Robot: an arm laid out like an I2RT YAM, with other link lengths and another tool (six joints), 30 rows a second.
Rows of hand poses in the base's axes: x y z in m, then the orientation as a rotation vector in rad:
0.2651, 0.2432, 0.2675, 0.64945, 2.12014, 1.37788
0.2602, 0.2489, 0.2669, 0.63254, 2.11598, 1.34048
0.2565, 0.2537, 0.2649, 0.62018, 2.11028, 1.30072
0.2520, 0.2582, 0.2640, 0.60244, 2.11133, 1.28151
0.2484, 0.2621, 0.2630, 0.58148, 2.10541, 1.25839
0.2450, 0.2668, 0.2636, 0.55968, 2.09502, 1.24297
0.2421, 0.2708, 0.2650, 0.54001, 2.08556, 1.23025
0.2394, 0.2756, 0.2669, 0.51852, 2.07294, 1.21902
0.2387, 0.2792, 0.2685, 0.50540, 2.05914, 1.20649
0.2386, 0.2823, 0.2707, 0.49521, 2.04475, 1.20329
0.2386, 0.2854, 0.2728, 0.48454, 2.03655, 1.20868
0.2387, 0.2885, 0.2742, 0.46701, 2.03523, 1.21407
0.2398, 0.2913, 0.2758, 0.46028, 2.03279, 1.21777
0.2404, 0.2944, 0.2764, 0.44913, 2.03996, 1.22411
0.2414, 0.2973, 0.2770, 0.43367, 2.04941, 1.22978
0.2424, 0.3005, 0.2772, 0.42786, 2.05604, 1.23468
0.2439, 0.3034, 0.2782, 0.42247, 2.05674, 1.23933
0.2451, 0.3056, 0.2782, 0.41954, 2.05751, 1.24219
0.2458, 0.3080, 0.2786, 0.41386, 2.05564, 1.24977
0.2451, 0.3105, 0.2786, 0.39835, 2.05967, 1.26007
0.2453, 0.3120, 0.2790, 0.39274, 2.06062, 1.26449
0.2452, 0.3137, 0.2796, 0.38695, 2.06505, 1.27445
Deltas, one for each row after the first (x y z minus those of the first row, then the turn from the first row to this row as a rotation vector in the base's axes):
-0.0049, 0.0057, -0.0006, -0.02897, -0.01828, -0.00971
-0.0086, 0.0105, -0.0026, -0.05836, -0.03530, -0.02320
-0.0131, 0.0150, -0.0035, -0.07635, -0.04694, -0.02188
-0.0167, 0.0189, -0.0045, -0.09652, -0.06590, -0.02412
-0.0201, 0.0236, -0.0039, -0.11067, -0.08744, -0.02501
-0.0230, 0.0276, -0.0025, -0.12263, -0.10674, -0.02523
-0.0257, 0.0324, -0.0006, -0.13338, -0.12912, -0.02545
-0.0264, 0.0360, 0.0010, -0.14276, -0.14813, -0.03101
-0.0265, 0.0391, 0.0032, -0.14462, -0.16476, -0.03459
-0.0265, 0.0422, 0.0053, -0.14170, -0.17581, -0.03112
-0.0264, 0.0453, 0.0067, -0.14189, -0.18523, -0.02037
-0.0253, 0.0481, 0.0083, -0.14038, -0.19006, -0.01657
-0.0247, 0.0512, 0.0089, -0.14006, -0.18952, -0.00432
-0.0237, 0.0541, 0.0095, -0.14173, -0.18950, 0.01115
-0.0227, 0.0573, 0.0097, -0.14100, -0.18672, 0.01967
-0.0212, 0.0602, 0.0107, -0.13911, -0.18824, 0.02480
-0.0200, 0.0624, 0.0107, -0.13793, -0.18872, 0.02792
-0.0193, 0.0648, 0.0111, -0.13347, -0.19186, 0.03307
-0.0200, 0.0673, 0.0111, -0.13064, -0.19503, 0.04766
-0.0198, 0.0688, 0.0115, -0.12901, -0.19642, 0.05296
-0.0199, 0.0705, 0.0121, -0.12417, -0.19435, 0.06237

